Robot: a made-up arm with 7 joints.
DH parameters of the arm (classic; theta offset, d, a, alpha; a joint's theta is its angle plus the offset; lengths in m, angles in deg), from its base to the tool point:
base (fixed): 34.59 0 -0.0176 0
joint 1: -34.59 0.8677 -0.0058 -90
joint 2: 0 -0.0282 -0.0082 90
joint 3: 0 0.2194 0.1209 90
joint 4: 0 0.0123 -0.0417 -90
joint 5: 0 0.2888 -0.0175 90
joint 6: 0 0.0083 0.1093 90
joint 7: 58.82 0 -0.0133 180
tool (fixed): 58.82 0.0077 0 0
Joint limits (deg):
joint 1: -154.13..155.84
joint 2: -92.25..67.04
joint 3: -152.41..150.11
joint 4: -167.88..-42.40
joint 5: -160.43..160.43
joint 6: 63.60..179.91
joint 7: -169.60..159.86
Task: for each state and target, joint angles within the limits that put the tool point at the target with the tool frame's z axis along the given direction. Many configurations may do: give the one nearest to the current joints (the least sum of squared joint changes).
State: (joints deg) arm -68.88 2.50 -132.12 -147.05 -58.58 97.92 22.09
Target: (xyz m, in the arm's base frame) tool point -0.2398 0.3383 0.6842 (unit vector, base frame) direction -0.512 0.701 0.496
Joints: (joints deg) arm -93.94 -22.78 -149.34 -142.63 -15.71 100.10 22.83
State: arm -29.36 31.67 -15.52 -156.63 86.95 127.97 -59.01
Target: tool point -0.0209 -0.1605 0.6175 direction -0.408 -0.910 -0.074
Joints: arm -37.78 36.17 -13.82 -167.71 62.33 88.83 -59.50
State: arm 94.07 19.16 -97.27 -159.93 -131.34 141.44 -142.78
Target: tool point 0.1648 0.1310 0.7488 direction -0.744 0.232 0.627
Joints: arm 121.47 17.53 -94.03 -163.87 -132.18 153.29 -140.57
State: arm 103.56 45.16 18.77 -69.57 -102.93 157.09 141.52
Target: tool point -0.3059 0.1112 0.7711 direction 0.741 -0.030 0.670
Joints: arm 89.29 53.88 53.30 -112.31 -151.65 179.91 136.67
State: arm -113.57 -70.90 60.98 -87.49 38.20 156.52 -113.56
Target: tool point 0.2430 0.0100 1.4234 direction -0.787 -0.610 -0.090
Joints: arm -87.54 -18.70 75.07 -42.40 67.08 129.72 -127.89
